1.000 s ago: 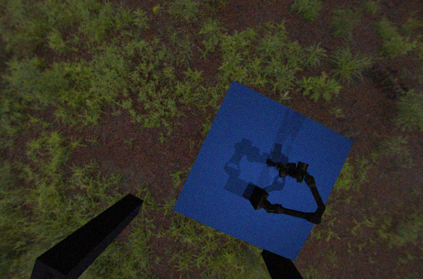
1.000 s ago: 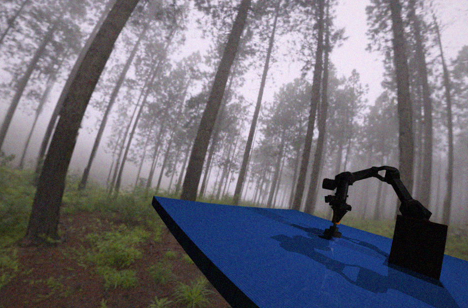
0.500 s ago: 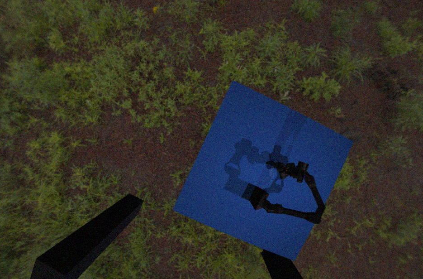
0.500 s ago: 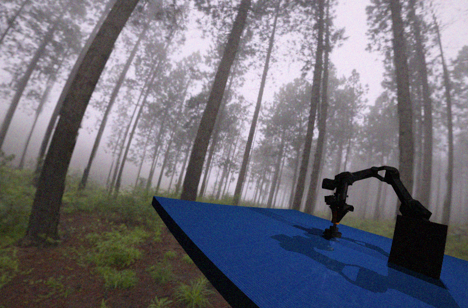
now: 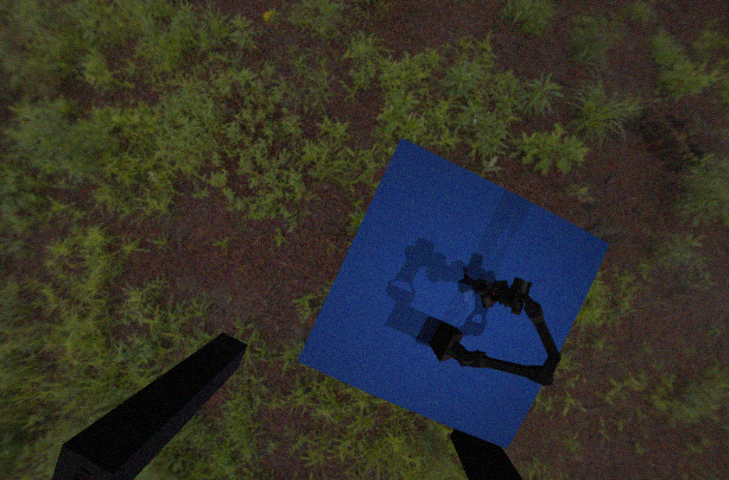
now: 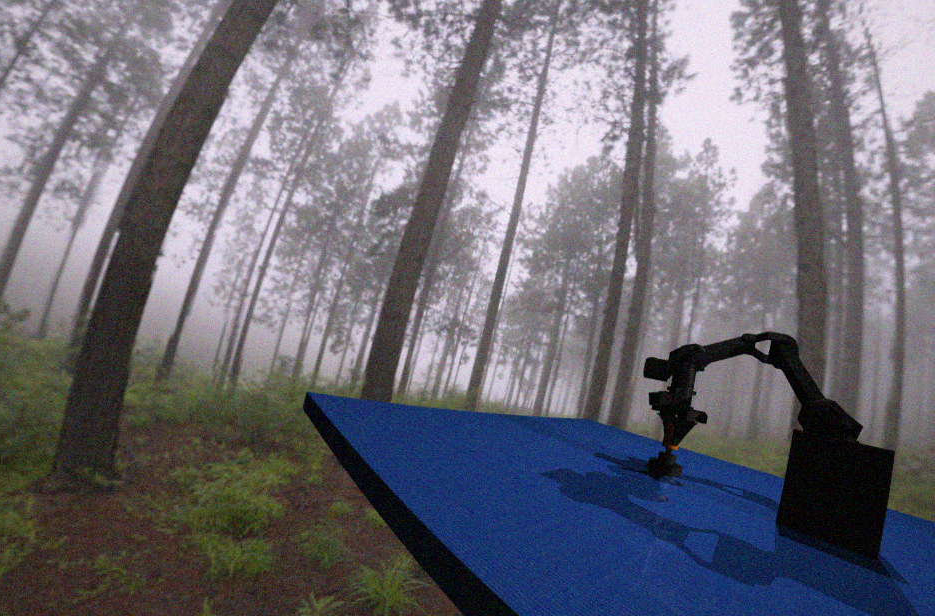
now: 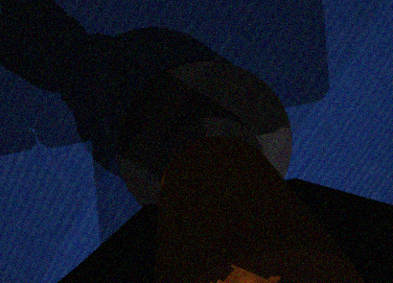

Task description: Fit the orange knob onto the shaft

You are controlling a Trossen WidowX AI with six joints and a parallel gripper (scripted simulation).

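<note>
The orange knob lies 20 mm above my gripper tip. Round my gripper tip: dark round pedestal (40 mm below).
</note>
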